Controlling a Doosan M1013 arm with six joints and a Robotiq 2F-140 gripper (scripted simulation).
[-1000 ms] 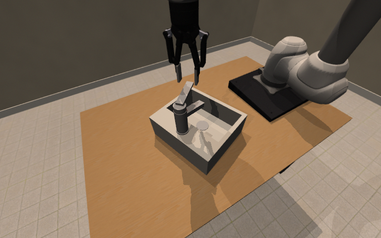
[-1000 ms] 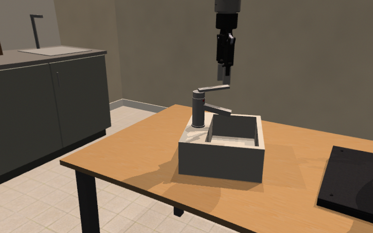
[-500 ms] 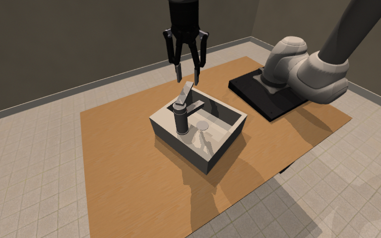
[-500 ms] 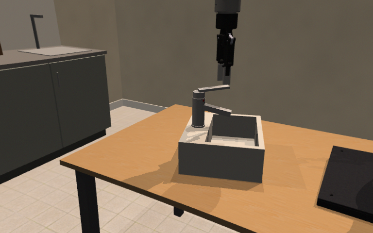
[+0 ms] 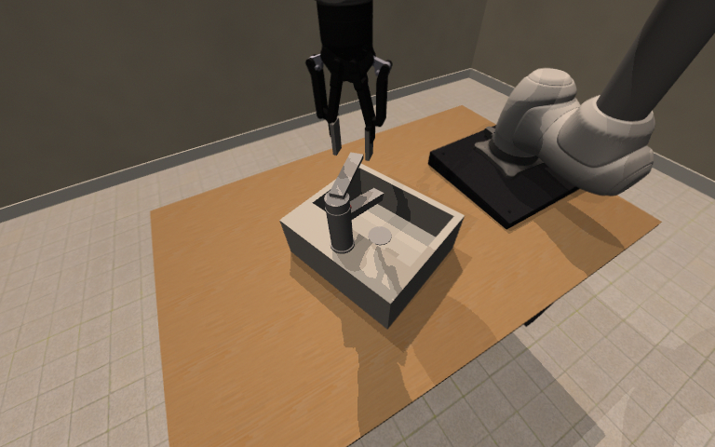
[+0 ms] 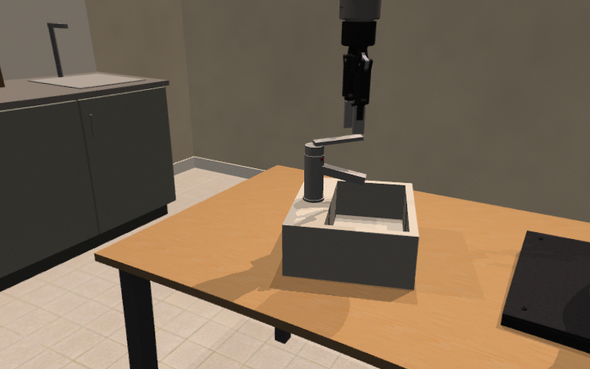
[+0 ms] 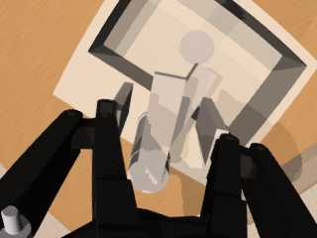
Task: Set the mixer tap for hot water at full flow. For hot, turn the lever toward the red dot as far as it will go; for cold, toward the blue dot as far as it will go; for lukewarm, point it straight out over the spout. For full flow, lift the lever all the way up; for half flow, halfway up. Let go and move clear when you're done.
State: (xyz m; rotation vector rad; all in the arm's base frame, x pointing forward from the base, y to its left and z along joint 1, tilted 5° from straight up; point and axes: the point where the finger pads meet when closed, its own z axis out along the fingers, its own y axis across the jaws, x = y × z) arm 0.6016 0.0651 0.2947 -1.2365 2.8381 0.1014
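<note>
My gripper is now 50 mm above the flat lever, 30 mm to the right of it and 30 mm short of it. Round my hand: grey mixer tap (100 mm below, 50 mm to the left, 50 mm ahead); square sink basin (290 mm below, 40 mm behind, 20 mm to the left).
</note>
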